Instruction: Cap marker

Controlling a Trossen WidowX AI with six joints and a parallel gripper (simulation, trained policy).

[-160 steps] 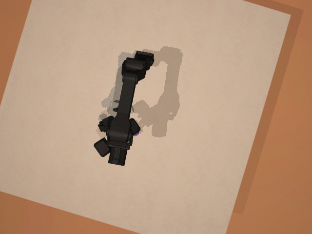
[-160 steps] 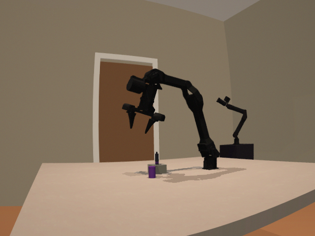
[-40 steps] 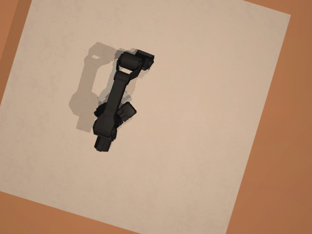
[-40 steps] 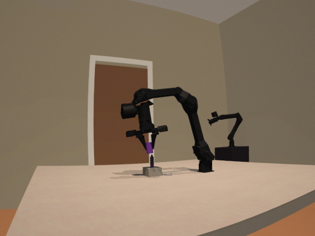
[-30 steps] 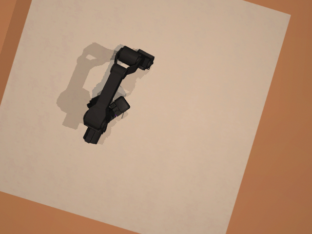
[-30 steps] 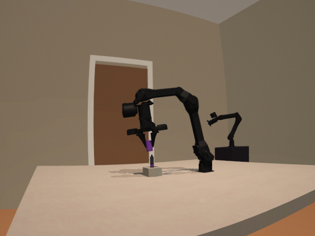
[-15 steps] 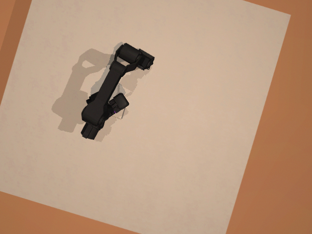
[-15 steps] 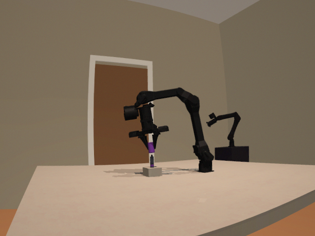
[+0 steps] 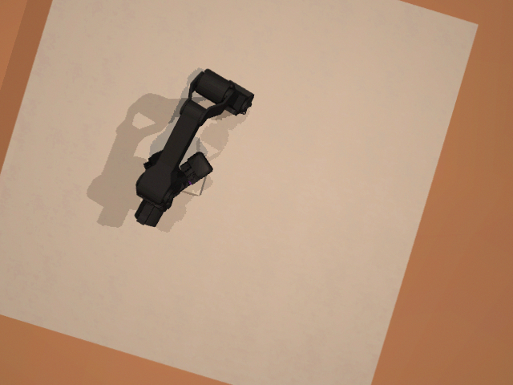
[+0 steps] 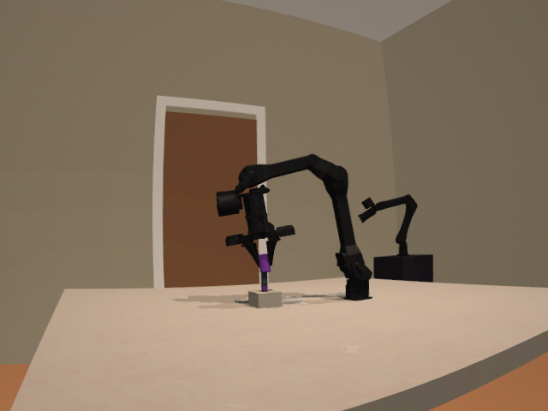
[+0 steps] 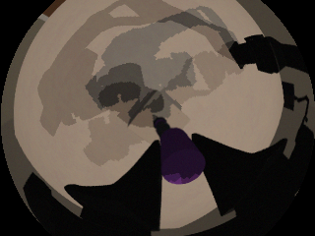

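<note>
Now: gripper tip 30 mm above the dark marker and 10 mm short of it. Round my gripper tip: holder block 90 mm below, 10 mm ahead; purple cap 10 mm above.
</note>
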